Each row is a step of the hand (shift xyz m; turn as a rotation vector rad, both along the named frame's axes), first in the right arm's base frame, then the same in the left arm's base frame.
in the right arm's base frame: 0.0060 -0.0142 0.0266 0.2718 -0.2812 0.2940
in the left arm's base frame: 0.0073 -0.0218 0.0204 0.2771 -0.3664 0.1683
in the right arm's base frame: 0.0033 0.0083 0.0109 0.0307 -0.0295 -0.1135
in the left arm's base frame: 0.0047 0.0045 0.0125 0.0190 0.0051 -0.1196
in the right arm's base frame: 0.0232 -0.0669 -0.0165 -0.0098 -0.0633 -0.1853
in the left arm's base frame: 0.0174 -0.0596 -0.0379 -0.0296 -0.0040 -0.1938
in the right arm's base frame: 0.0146 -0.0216 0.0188 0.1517 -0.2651 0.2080
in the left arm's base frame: 0.0147 -0.0268 0.0100 0.1514 -0.3208 0.1035
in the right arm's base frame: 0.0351 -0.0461 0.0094 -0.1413 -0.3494 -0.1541
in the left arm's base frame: 0.0327 -0.0480 -0.0083 -0.1761 -0.2813 -0.2359
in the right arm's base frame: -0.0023 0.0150 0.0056 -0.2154 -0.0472 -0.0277
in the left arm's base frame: -0.0008 0.0127 0.0100 -0.2196 -0.0289 -0.0187
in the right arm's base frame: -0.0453 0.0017 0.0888 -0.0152 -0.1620 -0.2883
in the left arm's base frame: -0.0374 -0.0236 0.0894 -0.0501 -0.0667 -0.3204
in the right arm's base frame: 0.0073 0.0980 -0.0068 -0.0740 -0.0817 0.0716
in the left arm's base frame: 0.0130 0.0952 0.0219 -0.0728 -0.0968 0.0511
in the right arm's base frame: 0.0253 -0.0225 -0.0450 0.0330 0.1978 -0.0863
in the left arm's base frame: 0.0199 -0.0088 -0.0520 0.0382 0.2133 -0.0265
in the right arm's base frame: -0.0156 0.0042 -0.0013 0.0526 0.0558 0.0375
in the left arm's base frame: -0.0154 0.0050 0.0016 0.0591 0.0399 0.0469
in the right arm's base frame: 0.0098 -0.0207 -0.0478 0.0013 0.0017 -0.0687
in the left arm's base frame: 0.0043 -0.0056 -0.0525 -0.0044 0.0223 -0.0649
